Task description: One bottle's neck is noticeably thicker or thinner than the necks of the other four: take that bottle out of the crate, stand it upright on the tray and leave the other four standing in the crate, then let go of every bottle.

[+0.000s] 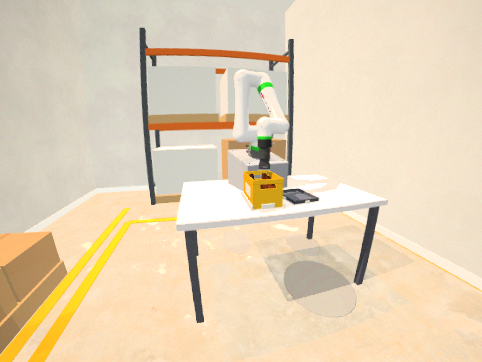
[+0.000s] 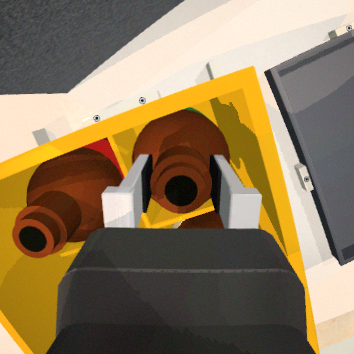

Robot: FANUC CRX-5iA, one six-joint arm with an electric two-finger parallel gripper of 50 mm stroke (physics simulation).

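Frame: origin at the arm's base, x ahead, y left, z up, level; centimetres.
Where they show: gripper, fingertip midpoint: (image 1: 264, 177) (image 2: 180, 171); arm's base at its link origin: (image 1: 257, 155).
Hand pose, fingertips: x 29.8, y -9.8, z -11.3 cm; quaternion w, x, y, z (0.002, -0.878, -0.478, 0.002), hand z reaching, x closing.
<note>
Each offset is from my fingertips to the top centre of the thing. Level surfaces: height alone.
The yellow crate @[dx +8.1, dy -6.5, dz +3.8 cm] (image 1: 257, 199) (image 2: 230, 83) stands on the table. My gripper (image 1: 265, 173) (image 2: 180, 171) points down over it and is shut on the neck of a brown bottle @[dx +0.2, dy -0.2, dz +2.6 cm] (image 2: 182, 130) in the corner compartment nearest the tray. This bottle's body is still inside the crate walls. A second brown bottle @[dx -1.8, dy -9.0, dz +2.6 cm] (image 2: 75, 187) stands in the compartment to the left, beside the left finger, clear of it. Part of a third brown bottle @[dx +9.1, dy -2.4, dz +2.6 cm] (image 2: 202, 221) shows below the held one. The gripper body hides the rest of the crate. The dark tray (image 1: 301, 196) (image 2: 325, 115) lies right of the crate.
The white table @[dz -13.7 cm] (image 1: 212, 212) carries crate and tray. Small pale brackets with screws sit by the crate and the tray edge. A crate divider @[dx +8.1, dy -6.4, dz -4.3 cm] (image 2: 118, 152) runs between the held bottle and the left one. A storage rack (image 1: 145, 110) stands behind the arm.
</note>
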